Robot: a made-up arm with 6 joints. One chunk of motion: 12 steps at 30 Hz.
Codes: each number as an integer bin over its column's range. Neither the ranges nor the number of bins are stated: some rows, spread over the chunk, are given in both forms.
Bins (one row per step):
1: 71 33 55 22 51 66
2: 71 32 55 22 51 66
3: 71 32 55 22 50 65
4: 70 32 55 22 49 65
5: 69 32 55 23 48 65
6: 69 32 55 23 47 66
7: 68 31 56 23 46 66
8: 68 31 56 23 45 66
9: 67 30 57 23 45 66
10: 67 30 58 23 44 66
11: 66 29 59 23 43 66
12: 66 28 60 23 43 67
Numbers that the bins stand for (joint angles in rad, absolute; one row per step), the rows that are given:
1: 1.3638 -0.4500 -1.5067 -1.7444 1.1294 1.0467
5: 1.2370 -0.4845 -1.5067 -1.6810 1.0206 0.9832
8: 1.1735 -0.5191 -1.4770 -1.6810 0.9118 1.0467
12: 1.0467 -0.6227 -1.3582 -1.6810 0.8393 1.1101
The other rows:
2: 1.3638 -0.4845 -1.5067 -1.7444 1.1294 1.0467
3: 1.3638 -0.4845 -1.5067 -1.7444 1.0931 0.9832
4: 1.3004 -0.4845 -1.5067 -1.7444 1.0569 0.9832
6: 1.2370 -0.4845 -1.5067 -1.6810 0.9843 1.0467
7: 1.1735 -0.5191 -1.4770 -1.6810 0.9481 1.0467
9: 1.1101 -0.5536 -1.4473 -1.6810 0.9118 1.0467
10: 1.1101 -0.5536 -1.4176 -1.6810 0.8756 1.0467
11: 1.0467 -0.5882 -1.3879 -1.6810 0.8393 1.0467

